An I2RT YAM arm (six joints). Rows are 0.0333 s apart.
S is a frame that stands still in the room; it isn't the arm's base.
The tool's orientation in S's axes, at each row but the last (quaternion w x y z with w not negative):
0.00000 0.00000 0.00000 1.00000
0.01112 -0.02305 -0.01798 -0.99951
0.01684 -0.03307 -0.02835 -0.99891
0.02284 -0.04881 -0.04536 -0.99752
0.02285 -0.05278 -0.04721 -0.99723
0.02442 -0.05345 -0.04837 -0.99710
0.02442 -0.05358 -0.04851 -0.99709
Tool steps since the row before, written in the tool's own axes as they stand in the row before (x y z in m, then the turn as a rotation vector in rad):
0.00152 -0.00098 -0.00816 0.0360 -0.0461 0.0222
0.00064 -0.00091 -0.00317 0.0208 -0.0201 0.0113
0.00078 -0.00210 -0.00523 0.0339 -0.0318 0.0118
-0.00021 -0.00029 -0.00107 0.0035 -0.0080 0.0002
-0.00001 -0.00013 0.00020 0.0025 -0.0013 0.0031
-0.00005 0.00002 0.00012 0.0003 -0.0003 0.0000
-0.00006 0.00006 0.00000 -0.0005 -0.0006 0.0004
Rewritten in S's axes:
-0.00152 0.00098 -0.00816 -0.0360 0.0461 0.0222
-0.00080 0.00078 -0.00317 -0.0207 0.0200 0.0115
-0.00119 0.00177 -0.00527 -0.0342 0.0313 0.0123
0.00009 0.00020 -0.00111 -0.0039 0.0078 -0.0002
0.00002 0.00015 0.00018 -0.0022 0.0015 0.0032
0.00006 -0.00001 0.00012 -0.0003 0.0003 0.0000
0.00006 -0.00006 0.00000 0.0005 0.0007 0.0003

